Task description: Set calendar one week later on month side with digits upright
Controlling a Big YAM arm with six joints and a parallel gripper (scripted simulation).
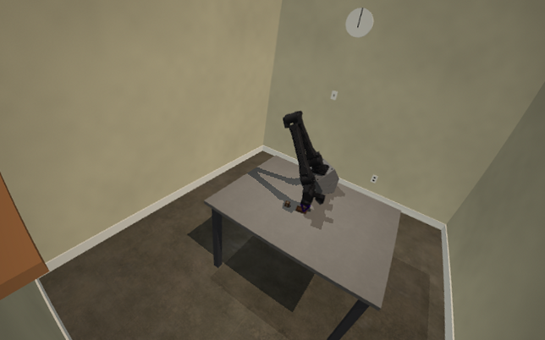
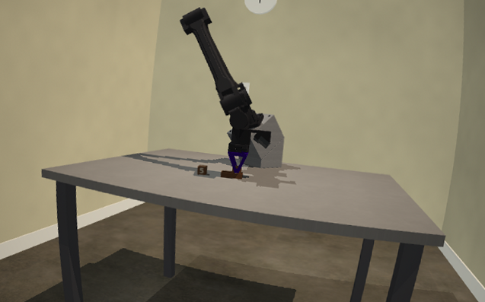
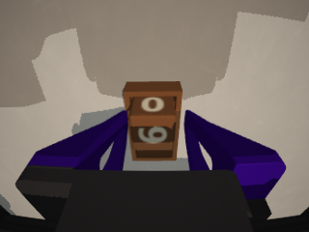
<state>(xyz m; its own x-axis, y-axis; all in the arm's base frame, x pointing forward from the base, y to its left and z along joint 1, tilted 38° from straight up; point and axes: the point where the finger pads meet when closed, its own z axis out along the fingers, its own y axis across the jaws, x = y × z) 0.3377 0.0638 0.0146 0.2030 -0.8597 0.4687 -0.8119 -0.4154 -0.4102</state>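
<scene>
Now: the brown tray 2 cm to the right of my hand and 2 cm below it.
</scene>
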